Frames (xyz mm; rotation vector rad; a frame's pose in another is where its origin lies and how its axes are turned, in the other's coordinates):
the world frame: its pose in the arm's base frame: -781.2 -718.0 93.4 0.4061 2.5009 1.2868
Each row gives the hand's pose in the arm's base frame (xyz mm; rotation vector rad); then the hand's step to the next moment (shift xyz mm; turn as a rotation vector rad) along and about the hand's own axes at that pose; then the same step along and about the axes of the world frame.
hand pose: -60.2 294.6 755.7 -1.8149 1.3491 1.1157
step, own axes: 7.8 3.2 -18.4 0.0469 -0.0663 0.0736
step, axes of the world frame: -10.4 -9.6 -14.5 -0.0120 -0.0228 0.1065
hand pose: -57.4 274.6 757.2 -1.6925 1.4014 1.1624
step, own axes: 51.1 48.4 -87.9 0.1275 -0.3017 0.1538
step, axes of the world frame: -17.3 -71.2 -85.5 -0.1573 -0.0459 0.3226
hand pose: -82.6 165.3 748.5 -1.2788 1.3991 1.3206
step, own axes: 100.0 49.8 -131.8 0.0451 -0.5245 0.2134
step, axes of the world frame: 3.5 -147.9 -89.2 -0.3385 0.0552 0.4528
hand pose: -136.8 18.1 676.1 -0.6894 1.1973 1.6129
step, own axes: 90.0 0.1 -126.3 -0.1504 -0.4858 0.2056
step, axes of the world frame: 26.3 -152.3 -12.4 -0.4247 0.1611 0.3075
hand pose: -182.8 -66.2 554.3 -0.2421 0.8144 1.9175
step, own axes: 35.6 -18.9 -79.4 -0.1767 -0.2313 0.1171
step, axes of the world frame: 17.8 -82.8 27.4 -0.2848 0.1017 0.0835
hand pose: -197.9 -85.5 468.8 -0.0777 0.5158 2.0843
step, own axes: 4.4 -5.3 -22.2 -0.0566 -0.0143 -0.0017
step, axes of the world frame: 3.2 -20.6 10.3 -0.0548 -0.0105 -0.0172
